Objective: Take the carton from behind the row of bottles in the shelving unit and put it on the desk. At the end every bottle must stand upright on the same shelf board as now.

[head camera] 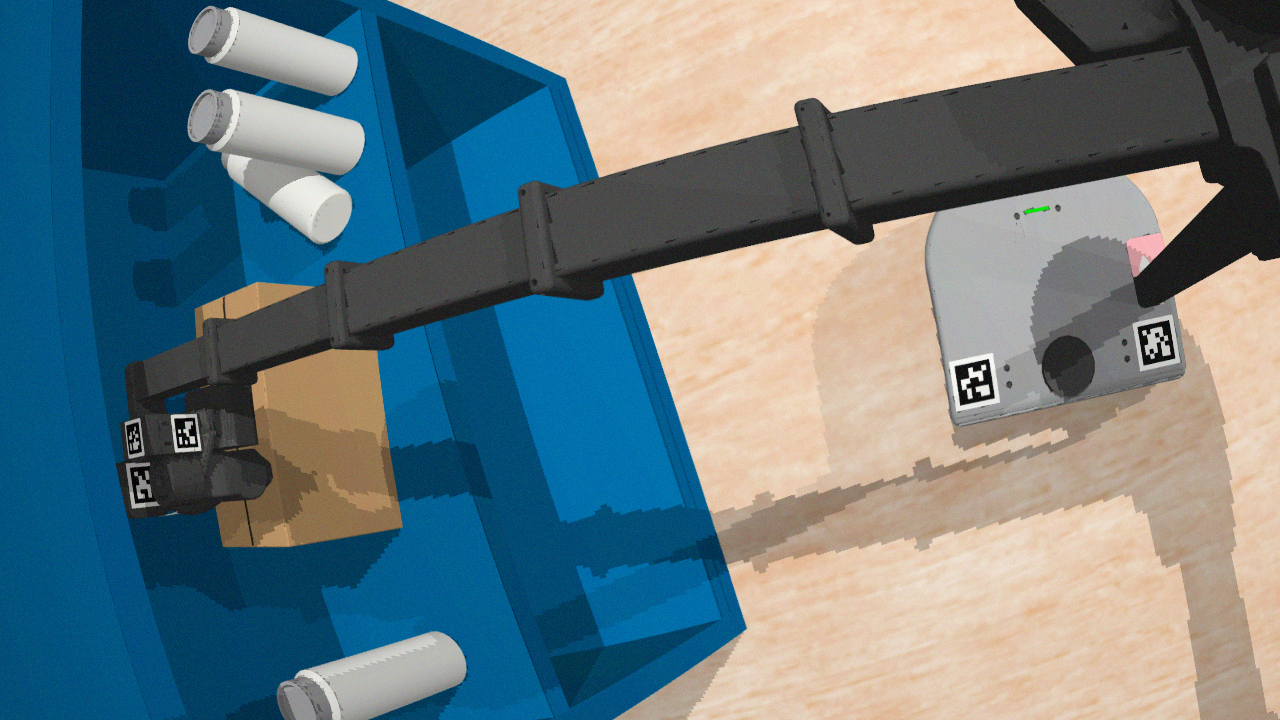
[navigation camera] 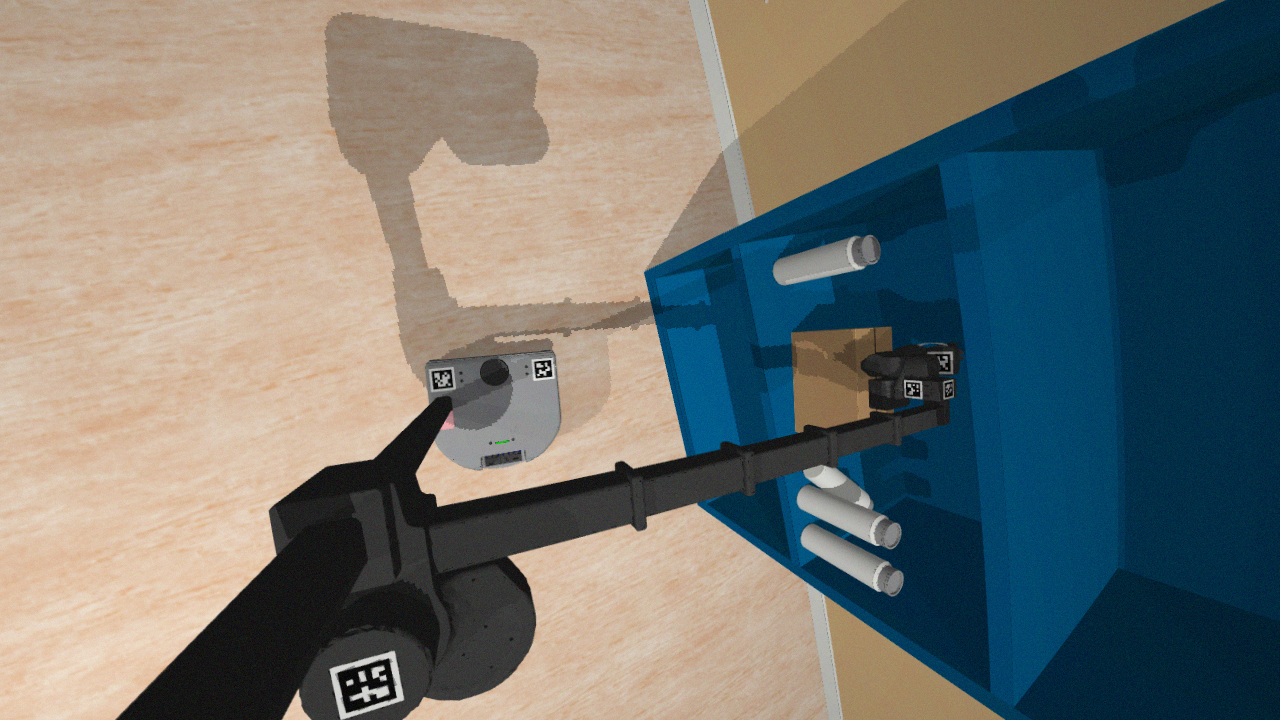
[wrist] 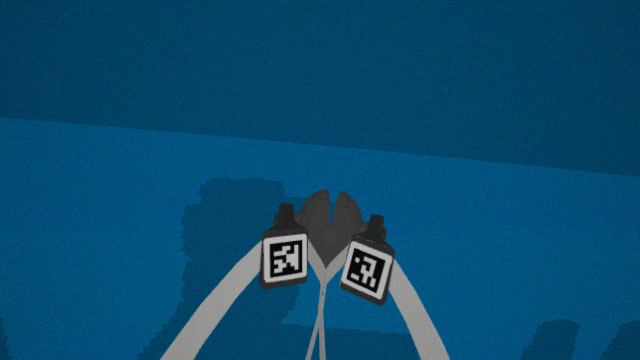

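Pixels of known places: gripper, fingertip midpoint: [wrist: 330,216]; robot's base at its link origin: [head camera: 1065,364] [navigation camera: 493,370].
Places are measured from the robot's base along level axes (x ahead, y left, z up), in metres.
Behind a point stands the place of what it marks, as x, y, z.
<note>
The carton [head camera: 340,420] @(-0.065, -0.679, 0.608) [navigation camera: 827,385] @(-0.073, -0.679, 0.638) is a brown box in the blue shelving unit [head camera: 651,376] @(-0.093, -0.600, 0.048) [navigation camera: 1042,358] @(-0.010, -0.733, 0.991). Two grey-white bottles [head camera: 295,53] @(-0.470, -0.684, 0.645) [head camera: 299,132] @(-0.365, -0.674, 0.647) [navigation camera: 841,514] @(-0.362, -0.675, 0.669) [navigation camera: 845,550] @(-0.458, -0.695, 0.661) stand upright to one side of it. Another bottle [head camera: 313,197] @(-0.307, -0.704, 0.596) [navigation camera: 841,486] @(-0.341, -0.760, 0.600) is tipped over beside them, its white base showing. A further bottle [head camera: 393,671] @(0.184, -0.636, 0.651) [navigation camera: 819,262] @(0.192, -0.633, 0.675) stands upright on the carton's other side. My gripper [wrist: 330,216] @(-0.025, -0.939, 0.773) is shut and empty, its fingertips nearly together, in front of blue panels. In the head view my wrist overlaps the carton's top; the fingertips are hidden there. The desk does not show.
My extended arm [head camera: 680,205] @(-0.101, -0.184, 0.887) [navigation camera: 680,488] @(-0.102, -0.165, 0.887) reaches into the unit, crossing over part of the carton and passing near the tipped bottle. My grey base [head camera: 1002,277] @(-0.117, -0.068, 0.160) [navigation camera: 528,411] @(-0.115, -0.079, 0.160) is on the wood-patterned floor outside the unit. A tan surface [navigation camera: 805,89] @(0.775, -0.930, 0.413) lies beyond the unit's side.
</note>
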